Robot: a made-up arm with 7 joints. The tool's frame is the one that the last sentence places.
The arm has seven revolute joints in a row. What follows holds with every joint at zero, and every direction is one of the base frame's.
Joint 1 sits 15 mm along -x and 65 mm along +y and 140 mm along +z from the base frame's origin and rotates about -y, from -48.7 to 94.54 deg.
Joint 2 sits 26 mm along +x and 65 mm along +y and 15 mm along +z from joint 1 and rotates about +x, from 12.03 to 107.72 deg.
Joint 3 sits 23 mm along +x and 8 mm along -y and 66 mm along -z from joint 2 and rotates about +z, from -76.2 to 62.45 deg.
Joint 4 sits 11 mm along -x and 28 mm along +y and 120 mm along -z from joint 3 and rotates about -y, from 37.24 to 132.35 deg.
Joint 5 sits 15 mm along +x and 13 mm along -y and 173 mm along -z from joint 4 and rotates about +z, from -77.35 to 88.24 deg.
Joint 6 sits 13 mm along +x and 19 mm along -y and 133 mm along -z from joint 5 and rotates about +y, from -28.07 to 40.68 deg.
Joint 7 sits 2 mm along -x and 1 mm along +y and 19 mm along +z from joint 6 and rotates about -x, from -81.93 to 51.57 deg.
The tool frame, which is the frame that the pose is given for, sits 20 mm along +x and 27 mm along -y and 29 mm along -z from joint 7; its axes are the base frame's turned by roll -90, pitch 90 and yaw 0 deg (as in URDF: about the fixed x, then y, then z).
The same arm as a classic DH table. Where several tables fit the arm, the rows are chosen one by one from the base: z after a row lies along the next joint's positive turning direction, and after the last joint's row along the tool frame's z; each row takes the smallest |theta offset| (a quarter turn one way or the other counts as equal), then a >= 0, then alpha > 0; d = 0 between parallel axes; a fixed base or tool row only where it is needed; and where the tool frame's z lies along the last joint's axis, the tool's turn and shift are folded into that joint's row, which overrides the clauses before.
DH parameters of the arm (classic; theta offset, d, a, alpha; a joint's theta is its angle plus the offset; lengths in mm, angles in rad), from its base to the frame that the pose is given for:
base (fixed): 0.0000 140.0 -15.0 1.5708
joint 1: 1.5708 -130.0 15.0 1.5708
joint 2: 1.5708 49.0 8.0 1.5708
joint 3: -1.5708 -186.0 11.0 -1.5708
joint 4: 0.0000 -15.0 -15.0 1.5708
joint 5: 0.0000 -306.0 -13.0 1.5708
joint 6: 1.5708 -18.0 19.0 1.5708
joint 7: 0.0000 -18.0 -29.0 -1.5708
tool (fixed): 3.1416 -27.0 0.0 0.0000
Joint limits (rad, base to tool): -0.8500..1.6500 0.2100..1.8801 -1.3299..1.0900 0.6500..2.3099 -1.3500..1.5401 -0.4899..0.7100 -1.4299..0.9001

